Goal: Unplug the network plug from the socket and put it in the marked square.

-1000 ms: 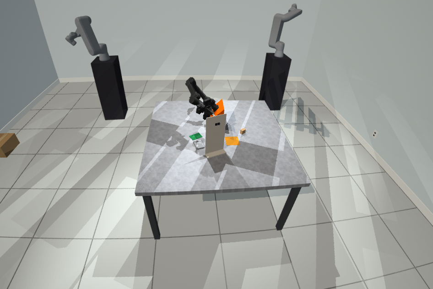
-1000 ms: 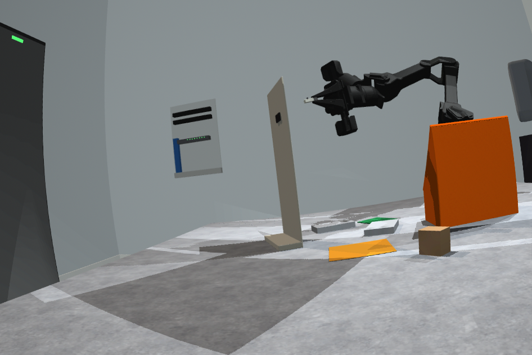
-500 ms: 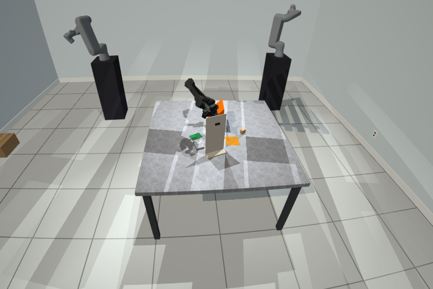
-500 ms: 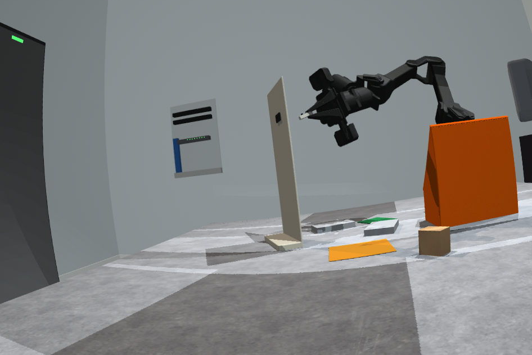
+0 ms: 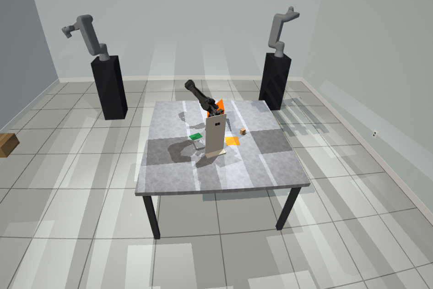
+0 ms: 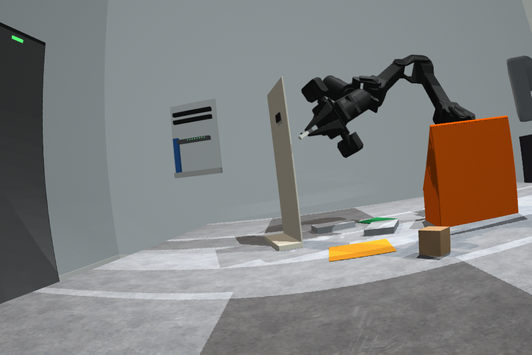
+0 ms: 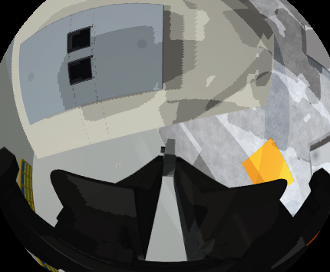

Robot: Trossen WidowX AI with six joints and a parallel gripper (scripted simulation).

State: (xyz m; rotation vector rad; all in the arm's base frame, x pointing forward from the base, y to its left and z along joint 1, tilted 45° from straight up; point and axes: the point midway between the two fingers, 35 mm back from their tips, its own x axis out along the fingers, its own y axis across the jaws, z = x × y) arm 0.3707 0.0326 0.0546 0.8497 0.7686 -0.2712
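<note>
My gripper tip is now 7 cm past the orange marked square, 10 cm to the right of it and 24 cm above it. From my gripper tip the other things lie so: beige panel 7 cm ahead, 7 cm to the right, 7 cm below; grey network plug 1 cm ahead; brown cube 18 cm behind, 23 cm to the left, 22 cm below.
</note>
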